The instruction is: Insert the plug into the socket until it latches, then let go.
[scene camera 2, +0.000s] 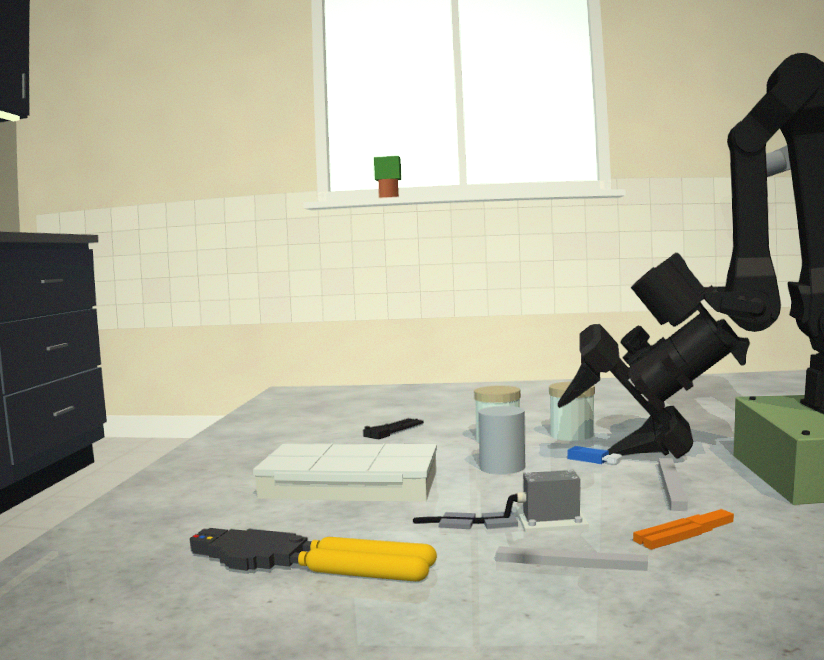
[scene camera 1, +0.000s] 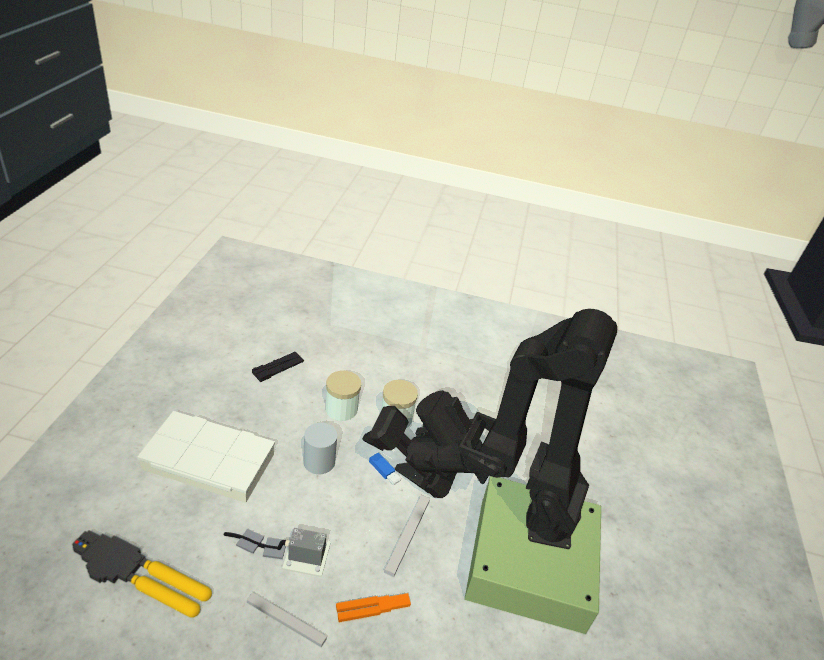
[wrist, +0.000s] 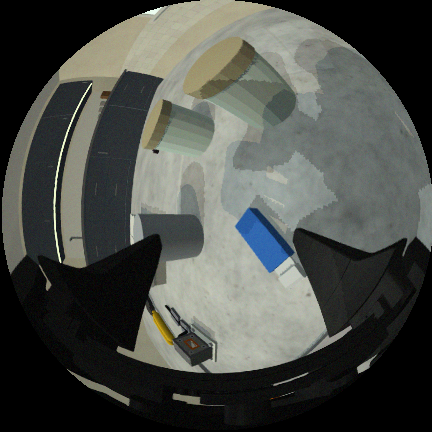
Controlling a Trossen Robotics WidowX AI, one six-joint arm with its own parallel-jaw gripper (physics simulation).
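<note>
The plug, a blue block with a white tip, lies flat on the table. The socket, a dark grey box on a white plate, stands apart from it, with a black cable at its side; an orange-rimmed opening shows in the wrist view. My gripper is open and empty, tilted low over the plug. In the wrist view the plug shows between the fingers, nearer the right one, its white tip close to that finger. Whether they touch is unclear.
Two lidded jars stand behind the gripper. A grey cylinder stands left of the plug. A grey bar, an orange tool, a cream box and yellow-handled pliers lie around.
</note>
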